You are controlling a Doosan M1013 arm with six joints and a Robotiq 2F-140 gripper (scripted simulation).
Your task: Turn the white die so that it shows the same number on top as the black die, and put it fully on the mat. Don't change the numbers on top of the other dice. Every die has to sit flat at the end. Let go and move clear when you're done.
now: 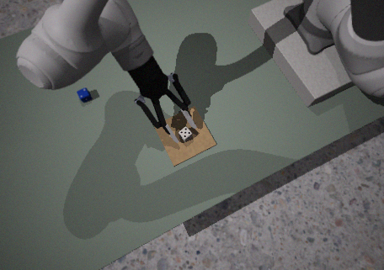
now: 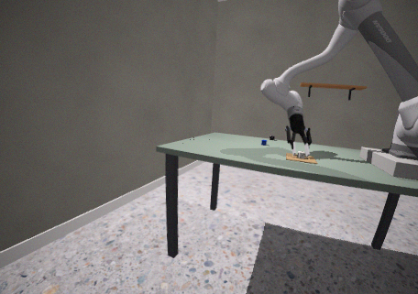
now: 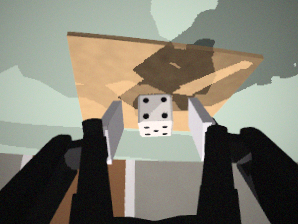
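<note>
Now: the white die 1 cm behind my hand, 2 cm to the left of it and 2 cm below it. The rest, counted from my hand: brown mat: 2 cm to the left, 4 cm below; blue die: 22 cm ahead, 22 cm to the right, 2 cm below; black die: 21 cm ahead, 49 cm to the right, 2 cm below.
</note>
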